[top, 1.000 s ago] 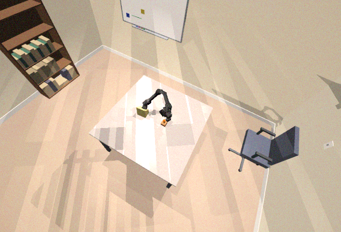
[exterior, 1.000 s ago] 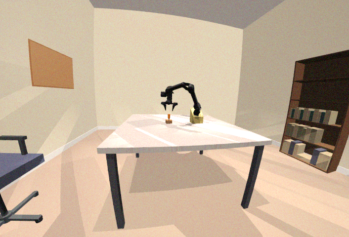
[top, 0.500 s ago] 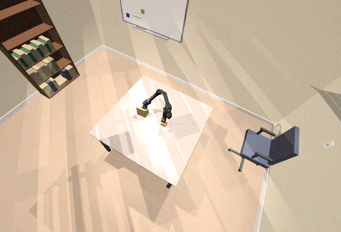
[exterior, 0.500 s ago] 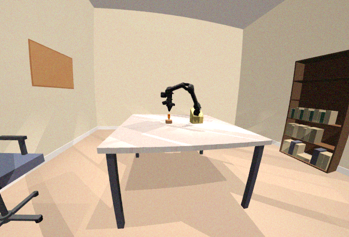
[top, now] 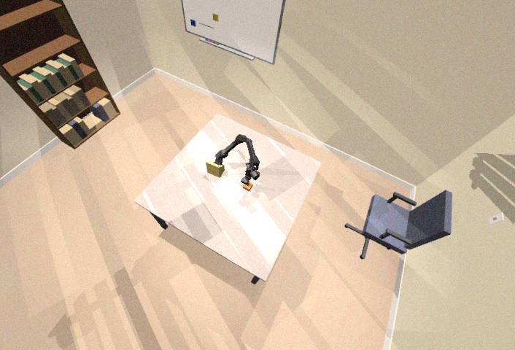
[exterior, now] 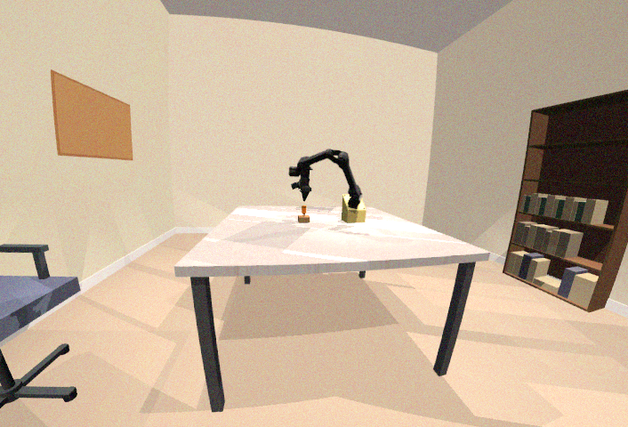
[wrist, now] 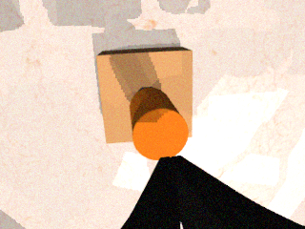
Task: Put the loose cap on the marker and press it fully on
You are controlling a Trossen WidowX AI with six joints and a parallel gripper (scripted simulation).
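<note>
Right now my gripper tip is 50 mm above the orange cap. From my gripper tip the other things lie so: holder block 110 mm below.
</note>
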